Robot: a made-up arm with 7 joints. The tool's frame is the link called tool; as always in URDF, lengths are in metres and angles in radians. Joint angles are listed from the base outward.
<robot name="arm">
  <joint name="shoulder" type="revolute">
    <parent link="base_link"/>
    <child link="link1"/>
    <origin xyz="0 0.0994 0" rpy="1.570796 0 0"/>
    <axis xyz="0 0 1"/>
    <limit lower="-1.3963" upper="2"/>
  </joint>
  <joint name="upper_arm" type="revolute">
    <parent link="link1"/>
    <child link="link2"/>
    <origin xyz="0 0 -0.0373" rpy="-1.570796 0 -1.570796"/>
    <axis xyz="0 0 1"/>
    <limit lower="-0.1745" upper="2"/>
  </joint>
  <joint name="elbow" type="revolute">
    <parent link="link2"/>
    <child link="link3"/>
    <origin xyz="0.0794 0 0" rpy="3.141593 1.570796 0"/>
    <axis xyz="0 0 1"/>
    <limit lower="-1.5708" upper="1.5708"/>
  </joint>
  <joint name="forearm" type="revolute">
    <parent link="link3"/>
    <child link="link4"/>
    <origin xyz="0 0 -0.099" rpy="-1.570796 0 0"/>
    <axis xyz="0 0 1"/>
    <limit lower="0" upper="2.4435"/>
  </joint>
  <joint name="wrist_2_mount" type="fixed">
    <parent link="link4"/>
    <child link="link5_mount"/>
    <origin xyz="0 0.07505 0" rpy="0 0 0"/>
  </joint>
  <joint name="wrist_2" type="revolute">
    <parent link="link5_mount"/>
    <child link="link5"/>
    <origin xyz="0 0.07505 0" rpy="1.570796 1.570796 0"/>
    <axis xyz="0 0 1"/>
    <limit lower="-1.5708" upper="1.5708"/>
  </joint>
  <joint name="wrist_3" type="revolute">
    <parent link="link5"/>
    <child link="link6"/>
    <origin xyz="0 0 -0.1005" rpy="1.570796 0 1.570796"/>
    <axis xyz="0 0 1"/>
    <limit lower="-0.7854" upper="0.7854"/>
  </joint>
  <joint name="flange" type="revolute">
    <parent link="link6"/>
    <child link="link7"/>
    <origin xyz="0 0 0" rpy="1.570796 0 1.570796"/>
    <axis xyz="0 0 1"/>
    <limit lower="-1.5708" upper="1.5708"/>
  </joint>
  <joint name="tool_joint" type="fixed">
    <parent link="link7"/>
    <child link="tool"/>
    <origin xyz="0 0 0" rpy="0 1.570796 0"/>
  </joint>
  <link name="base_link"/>
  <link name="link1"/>
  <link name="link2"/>
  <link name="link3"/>
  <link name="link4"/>
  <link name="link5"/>
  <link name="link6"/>
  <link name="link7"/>
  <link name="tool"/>
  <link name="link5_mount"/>
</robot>
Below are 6 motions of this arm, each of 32 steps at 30 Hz.
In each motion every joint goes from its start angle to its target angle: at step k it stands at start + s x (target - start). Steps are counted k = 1, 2, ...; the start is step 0. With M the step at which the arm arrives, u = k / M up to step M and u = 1 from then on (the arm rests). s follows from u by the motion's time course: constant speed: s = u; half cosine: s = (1 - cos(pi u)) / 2; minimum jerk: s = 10 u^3 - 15 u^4 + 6 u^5.
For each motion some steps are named. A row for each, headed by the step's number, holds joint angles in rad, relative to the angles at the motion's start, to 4 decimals.
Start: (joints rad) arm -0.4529 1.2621 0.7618 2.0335 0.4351 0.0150 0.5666
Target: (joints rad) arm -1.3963 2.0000 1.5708 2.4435 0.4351 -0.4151 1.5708
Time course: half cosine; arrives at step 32
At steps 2, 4, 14, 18, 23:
2: -0.0091 0.0071 0.0078 0.0039 0.0000 -0.0041 0.0096
4: -0.0359 0.0281 0.0308 0.0156 0.0000 -0.0164 0.0382
14: -0.3797 0.2970 0.3256 0.1650 0.0000 -0.1731 0.4041
18: -0.5637 0.4409 0.4834 0.2450 0.0000 -0.2570 0.6001
23: -0.7709 0.6030 0.6611 0.3351 0.0000 -0.3515 0.8206

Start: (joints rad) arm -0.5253 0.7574 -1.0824 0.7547 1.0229 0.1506 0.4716
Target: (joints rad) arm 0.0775 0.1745 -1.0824 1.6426 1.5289 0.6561 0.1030
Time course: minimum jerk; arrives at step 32
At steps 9, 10, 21, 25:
9: 0.0839 -0.0811 0.0000 0.1236 0.0704 0.0704 -0.0513
10: 0.1085 -0.1049 0.0000 0.1598 0.0911 0.0910 -0.0664
21: 0.4668 -0.4514 0.0000 0.6876 0.3919 0.3915 -0.2855
25: 0.5586 -0.5402 0.0000 0.8228 0.4689 0.4684 -0.3416

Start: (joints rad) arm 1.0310 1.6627 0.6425 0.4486 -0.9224 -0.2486 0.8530
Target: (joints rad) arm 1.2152 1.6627 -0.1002 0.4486 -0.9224 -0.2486 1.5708
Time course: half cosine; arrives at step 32
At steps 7, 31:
7: 0.0209 0.0000 -0.0843 0.0000 0.0000 0.0000 0.0815
31: 0.1838 0.0000 -0.7409 0.0000 0.0000 0.0000 0.7161

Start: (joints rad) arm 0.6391 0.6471 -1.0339 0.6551 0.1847 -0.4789 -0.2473
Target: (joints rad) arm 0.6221 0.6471 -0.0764 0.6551 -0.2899 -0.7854 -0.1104
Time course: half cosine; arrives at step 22
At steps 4, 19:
4: -0.0013 0.0000 0.0760 0.0000 -0.0377 -0.0243 0.0109
19: -0.0162 0.0000 0.9142 0.0000 -0.4532 -0.2927 0.1307

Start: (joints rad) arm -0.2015 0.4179 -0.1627 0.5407 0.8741 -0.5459 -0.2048
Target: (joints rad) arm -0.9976 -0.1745 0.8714 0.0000 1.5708 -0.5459 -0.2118
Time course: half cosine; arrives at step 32
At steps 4, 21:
4: -0.0303 -0.0225 0.0394 -0.0206 0.0265 0.0000 -0.0003
21: -0.5857 -0.4358 0.7608 -0.3978 0.5126 0.0000 -0.0051

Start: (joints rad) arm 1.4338 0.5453 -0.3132 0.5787 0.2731 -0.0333 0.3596
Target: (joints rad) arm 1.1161 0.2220 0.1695 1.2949 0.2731 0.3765 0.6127
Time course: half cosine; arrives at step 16
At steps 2, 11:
2: -0.0121 -0.0123 0.0184 0.0273 0.0000 0.0156 0.0096
11: -0.2471 -0.2515 0.3754 0.5570 0.0000 0.3187 0.1969

